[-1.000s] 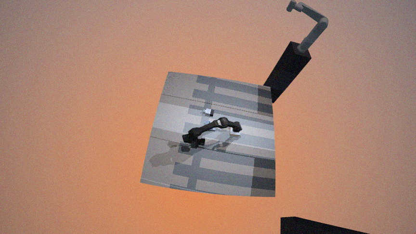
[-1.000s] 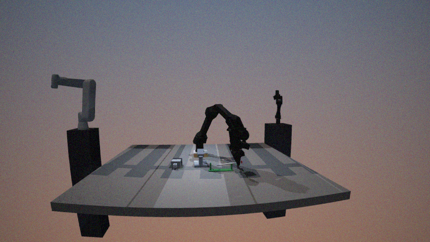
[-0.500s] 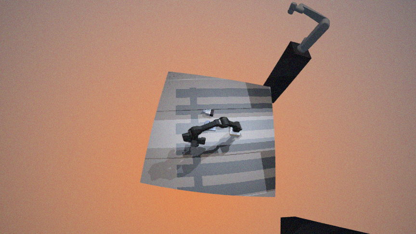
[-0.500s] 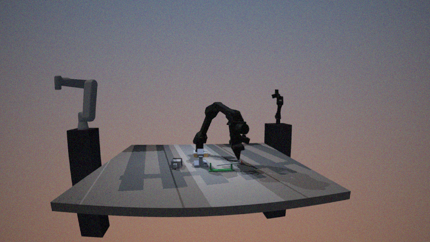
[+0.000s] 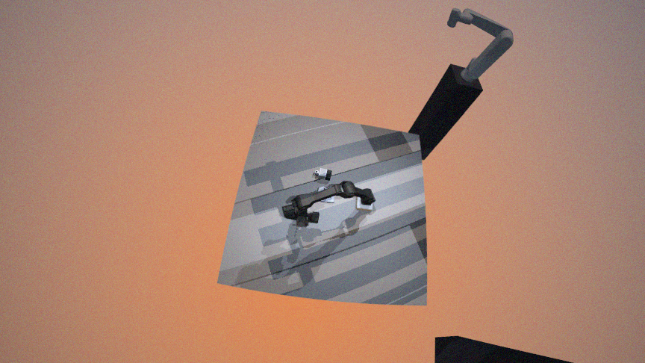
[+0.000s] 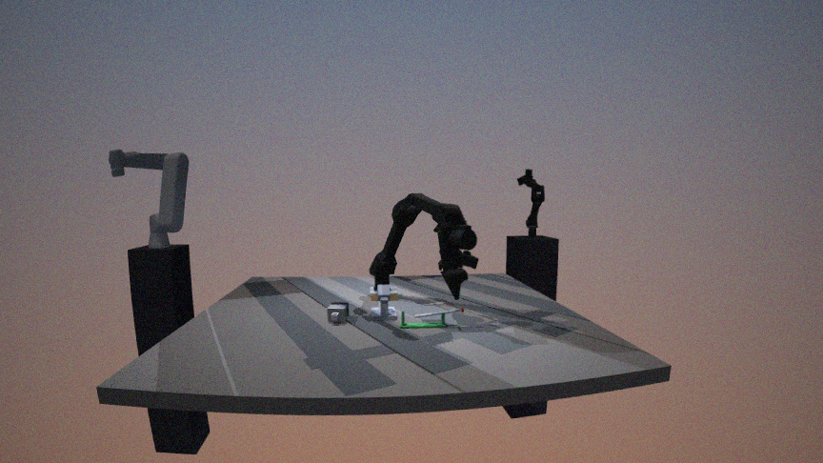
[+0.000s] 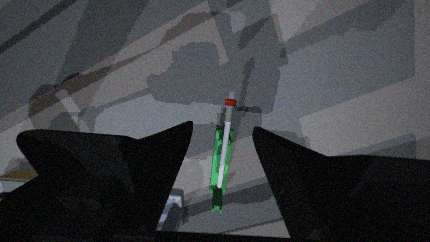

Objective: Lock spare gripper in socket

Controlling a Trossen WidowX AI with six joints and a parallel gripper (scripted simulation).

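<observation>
Now: the green bracket 10 cm to the right of my gripper tip and 7 cm below it. The rest, counted from my gripper tip: spare gripper: 36 cm to the right, 10 cm behind, 7 cm below; socket: 21 cm to the right, 11 cm behind, 4 cm below.
</observation>
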